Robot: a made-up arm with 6 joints.
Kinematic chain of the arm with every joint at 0, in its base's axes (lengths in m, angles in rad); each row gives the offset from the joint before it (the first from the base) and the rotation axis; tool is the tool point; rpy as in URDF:
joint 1: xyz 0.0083 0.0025 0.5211 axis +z
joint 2: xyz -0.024 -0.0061 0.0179 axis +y
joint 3: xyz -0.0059 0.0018 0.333 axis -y
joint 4: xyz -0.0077 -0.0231 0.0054 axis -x
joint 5: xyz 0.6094 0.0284 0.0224 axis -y
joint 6: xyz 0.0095 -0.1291 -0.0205 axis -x
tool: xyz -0.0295 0.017 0.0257 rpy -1.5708 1.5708 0
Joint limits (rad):
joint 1: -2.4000..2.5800
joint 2: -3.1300..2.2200
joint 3: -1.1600..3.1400
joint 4: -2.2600..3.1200
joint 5: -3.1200..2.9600
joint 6: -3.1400..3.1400
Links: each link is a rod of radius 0.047 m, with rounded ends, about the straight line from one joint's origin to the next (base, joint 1, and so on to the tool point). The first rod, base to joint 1, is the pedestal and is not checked.
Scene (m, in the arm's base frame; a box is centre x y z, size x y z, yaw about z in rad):
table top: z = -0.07
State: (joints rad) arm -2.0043 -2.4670 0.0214 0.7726 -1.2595 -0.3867
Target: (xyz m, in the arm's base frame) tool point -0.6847 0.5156 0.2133
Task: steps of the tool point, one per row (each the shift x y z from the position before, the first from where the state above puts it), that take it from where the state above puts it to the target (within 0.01 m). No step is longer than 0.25 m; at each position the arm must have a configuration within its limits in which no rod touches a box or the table.
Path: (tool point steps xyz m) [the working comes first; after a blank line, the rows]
Joints at the target: -0.7248 -2.3849 0.7211 0.6826 -1.3601 -0.4841
Straight joint move there: clear.

1: -0.1883 0.0791 -0.0652
2: -0.2107 0.0200 -0.0685
3: -0.2125 -0.0445 -0.0706
4: -0.1930 -0.1071 -0.0715
5: -0.1539 -0.1605 -0.0717

